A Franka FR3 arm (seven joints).
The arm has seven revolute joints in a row. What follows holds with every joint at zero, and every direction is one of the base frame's. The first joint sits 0.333 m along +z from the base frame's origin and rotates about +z. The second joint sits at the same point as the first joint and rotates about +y. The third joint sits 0.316 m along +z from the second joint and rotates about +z. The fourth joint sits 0.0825 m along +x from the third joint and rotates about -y. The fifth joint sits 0.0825 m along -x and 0.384 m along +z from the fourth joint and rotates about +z. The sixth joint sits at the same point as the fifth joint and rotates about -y. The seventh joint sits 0.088 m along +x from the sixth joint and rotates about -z. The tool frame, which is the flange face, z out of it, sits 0.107 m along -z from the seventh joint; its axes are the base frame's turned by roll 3.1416, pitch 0 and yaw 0 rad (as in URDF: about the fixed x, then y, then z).
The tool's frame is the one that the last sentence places.
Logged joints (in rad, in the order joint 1, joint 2, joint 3, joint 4, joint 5, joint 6, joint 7), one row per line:
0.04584, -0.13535, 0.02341, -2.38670, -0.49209, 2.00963, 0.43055
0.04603, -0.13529, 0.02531, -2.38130, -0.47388, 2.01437, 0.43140
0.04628, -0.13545, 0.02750, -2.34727, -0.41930, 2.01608, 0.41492
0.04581, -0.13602, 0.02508, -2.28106, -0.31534, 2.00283, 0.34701
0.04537, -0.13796, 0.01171, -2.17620, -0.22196, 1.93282, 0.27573
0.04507, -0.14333, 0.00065, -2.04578, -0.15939, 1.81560, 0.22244
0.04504, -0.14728, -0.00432, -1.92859, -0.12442, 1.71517, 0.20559
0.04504, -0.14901, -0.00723, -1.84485, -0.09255, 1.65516, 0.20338
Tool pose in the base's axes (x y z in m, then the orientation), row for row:
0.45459, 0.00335, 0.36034, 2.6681, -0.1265, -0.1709
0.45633, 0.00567, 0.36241, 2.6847, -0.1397, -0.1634
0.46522, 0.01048, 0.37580, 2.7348, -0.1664, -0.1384
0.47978, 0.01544, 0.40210, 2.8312, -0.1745, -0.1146
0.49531, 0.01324, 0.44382, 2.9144, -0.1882, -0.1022
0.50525, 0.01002, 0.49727, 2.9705, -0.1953, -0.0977
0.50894, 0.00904, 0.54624, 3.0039, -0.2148, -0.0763
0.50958, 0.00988, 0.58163, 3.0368, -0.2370, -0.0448
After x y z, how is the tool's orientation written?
As a rotation vector, in radians.
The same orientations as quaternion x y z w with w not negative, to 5 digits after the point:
0.97001, -0.04599, -0.06213, 0.23043
0.97187, -0.05057, -0.05915, 0.22228
0.97719, -0.05946, -0.04945, 0.19781
0.98589, -0.06077, -0.03991, 0.15078
0.99132, -0.06402, -0.03476, 0.10945
0.99400, -0.06535, -0.03269, 0.08145
0.99506, -0.07115, -0.02527, 0.06448
0.99573, -0.07771, -0.01469, 0.04760

